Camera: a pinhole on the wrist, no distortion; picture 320 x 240 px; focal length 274.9 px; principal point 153.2 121.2 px. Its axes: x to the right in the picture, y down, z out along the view. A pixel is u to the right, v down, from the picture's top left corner.
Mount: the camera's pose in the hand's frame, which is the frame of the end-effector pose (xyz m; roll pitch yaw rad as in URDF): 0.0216 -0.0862 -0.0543 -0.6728 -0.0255 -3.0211
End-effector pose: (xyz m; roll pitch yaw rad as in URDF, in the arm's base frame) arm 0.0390 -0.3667 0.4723 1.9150 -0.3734 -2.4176
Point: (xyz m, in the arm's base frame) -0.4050 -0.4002 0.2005
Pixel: 52 56
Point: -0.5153 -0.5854 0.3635
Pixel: outside the picture
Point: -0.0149 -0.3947 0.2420
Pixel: 254 130
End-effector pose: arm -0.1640 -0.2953 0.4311 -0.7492 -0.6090 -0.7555
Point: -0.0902 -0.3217 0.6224
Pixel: outside the picture
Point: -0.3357 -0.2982 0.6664
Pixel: 169 165
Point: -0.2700 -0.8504 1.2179
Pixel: outside the picture
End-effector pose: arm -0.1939 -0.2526 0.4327 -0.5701 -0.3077 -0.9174
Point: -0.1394 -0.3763 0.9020
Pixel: 12 61
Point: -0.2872 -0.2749 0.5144
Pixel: 286 35
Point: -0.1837 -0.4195 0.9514
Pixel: 21 101
